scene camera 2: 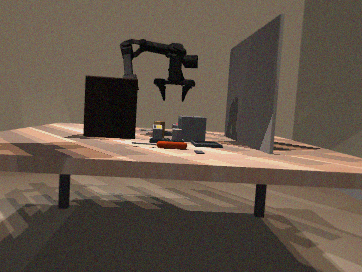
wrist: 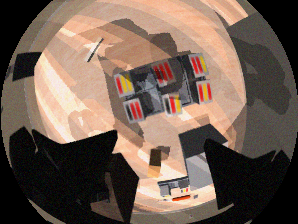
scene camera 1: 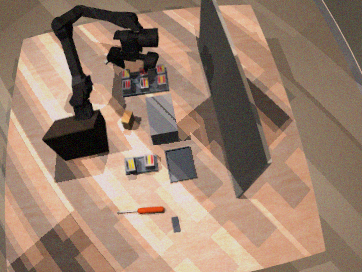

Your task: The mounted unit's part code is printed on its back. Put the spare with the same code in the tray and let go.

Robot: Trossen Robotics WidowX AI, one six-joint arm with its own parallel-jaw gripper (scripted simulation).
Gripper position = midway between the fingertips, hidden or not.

My gripper (scene camera 1: pixel 135 69) is open, holding nothing. Further things: a flat dark tray (scene camera 1: pixel 179 161), a grey box-shaped unit (scene camera 1: pixel 163 128) and a tall grey panel (scene camera 2: pixel 254 69).
My gripper also shows in the wrist view (wrist: pixel 163 140). The grey box-shaped unit is seen too in the wrist view (wrist: pixel 192 142).
